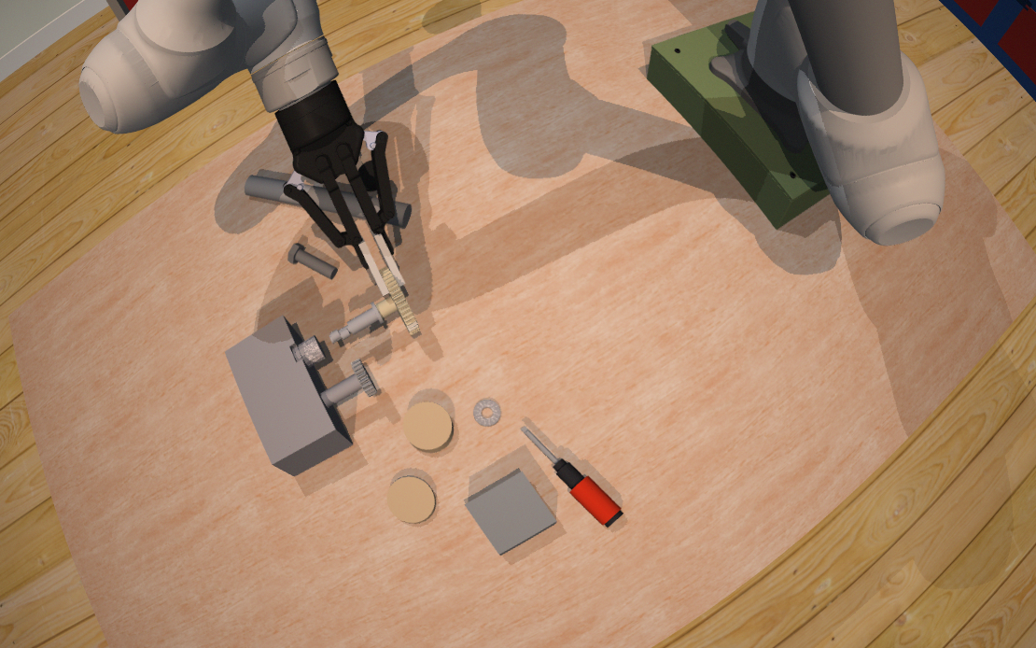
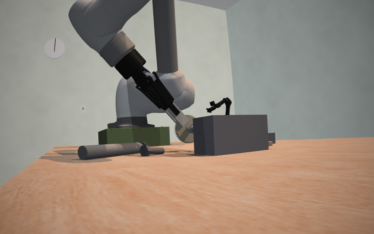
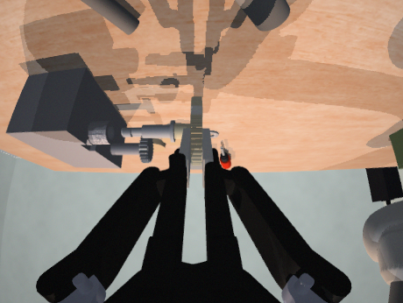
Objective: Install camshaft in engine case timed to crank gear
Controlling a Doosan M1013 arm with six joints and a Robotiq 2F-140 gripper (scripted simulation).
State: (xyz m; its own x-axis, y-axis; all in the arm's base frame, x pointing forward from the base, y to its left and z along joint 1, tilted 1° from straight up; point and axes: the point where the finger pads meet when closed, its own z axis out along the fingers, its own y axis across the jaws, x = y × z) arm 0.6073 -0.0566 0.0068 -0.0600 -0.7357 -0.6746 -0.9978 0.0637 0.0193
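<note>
My hand is 8 cm short of the small crank gear, 9 cm to the right of it and 4 cm above it. Round my hand: grey block (3 cm ahead, 29 cm to the left, 8 cm below); then grey rod (2 cm ahead, 18 cm to the right, 9 cm below); then bolt (7 cm ahead, 11 cm to the right, 9 cm below).
</note>
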